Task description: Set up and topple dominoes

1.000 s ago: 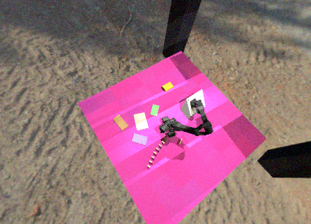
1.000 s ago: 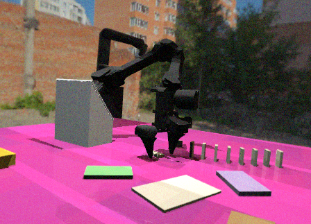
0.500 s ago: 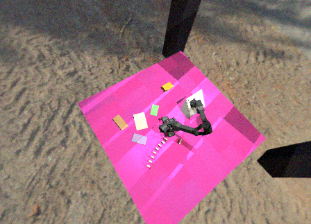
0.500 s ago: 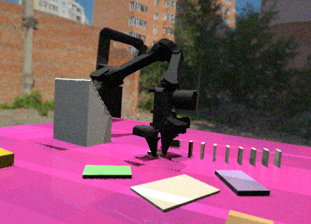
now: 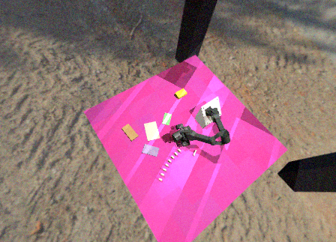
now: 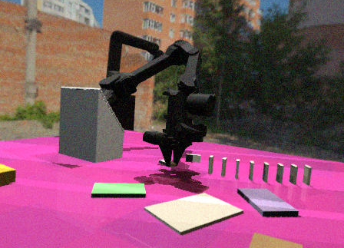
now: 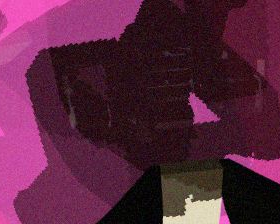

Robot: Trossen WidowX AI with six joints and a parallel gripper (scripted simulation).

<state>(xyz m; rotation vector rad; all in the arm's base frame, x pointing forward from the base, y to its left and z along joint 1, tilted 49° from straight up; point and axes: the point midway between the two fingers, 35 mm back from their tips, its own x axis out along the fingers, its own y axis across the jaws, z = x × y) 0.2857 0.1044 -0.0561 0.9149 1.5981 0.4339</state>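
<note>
My gripper tip is now 10 mm past the green domino, 220 mm to the left of it and 10 mm above it. From my gripper tip the other things lie so: yellow domino (280 mm behind, 350 mm to the right); lilac block (270 mm ahead, 60 mm to the right, 10 mm below); tan block (330 mm ahead, 300 mm to the right, 10 mm below).
</note>
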